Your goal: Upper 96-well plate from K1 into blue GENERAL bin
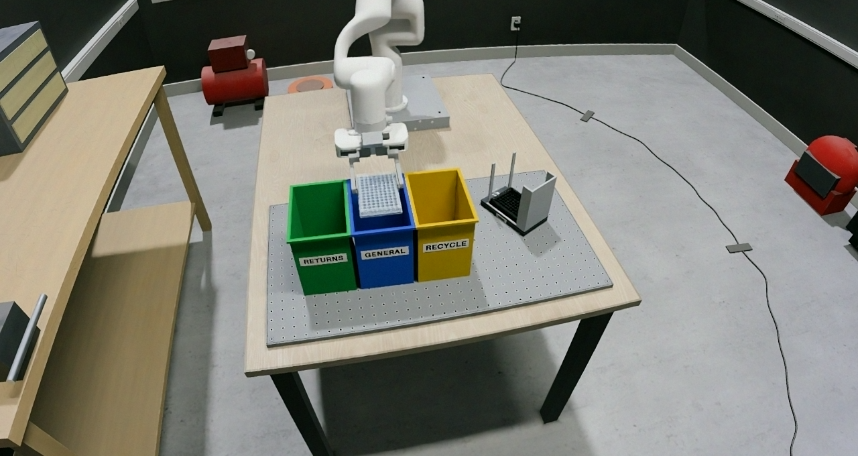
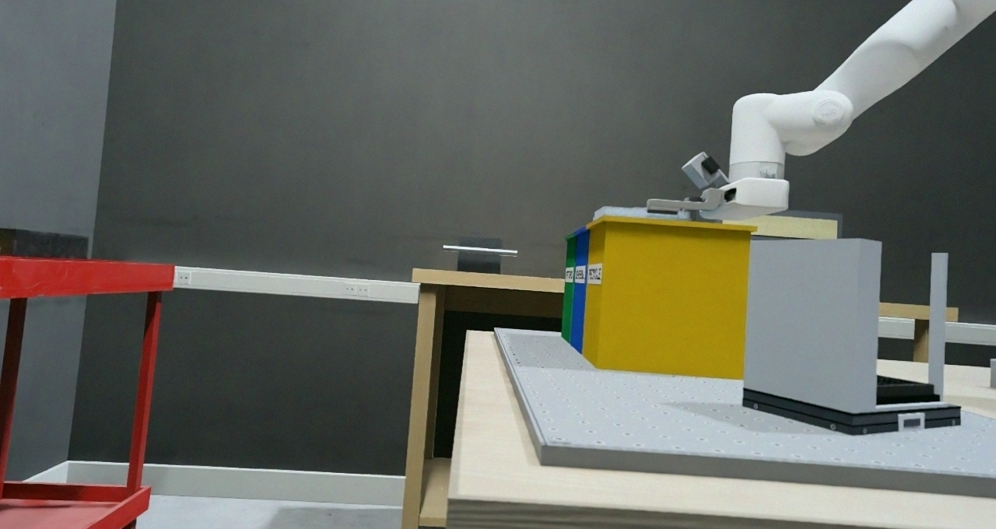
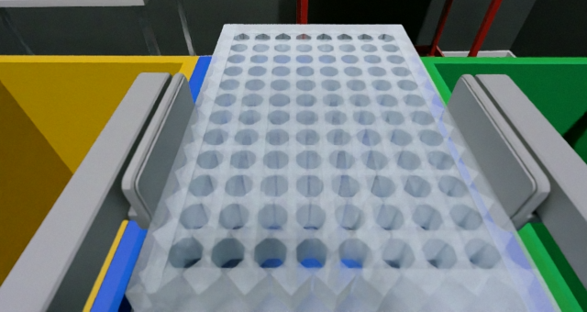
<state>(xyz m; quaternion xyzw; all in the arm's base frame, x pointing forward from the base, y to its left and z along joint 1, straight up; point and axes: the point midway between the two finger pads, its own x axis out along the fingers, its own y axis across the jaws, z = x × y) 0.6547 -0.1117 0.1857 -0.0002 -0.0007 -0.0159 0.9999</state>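
Right now my hand is 20 mm short of the blue general bin and 130 mm above it. From my hand the other things lie so: clear 96-well plate (20 mm ahead, 10 mm below); then yellow recycle bin (20 mm ahead, 130 mm to the left, 130 mm below); then green returns bin (20 mm ahead, 130 mm to the right, 130 mm below).
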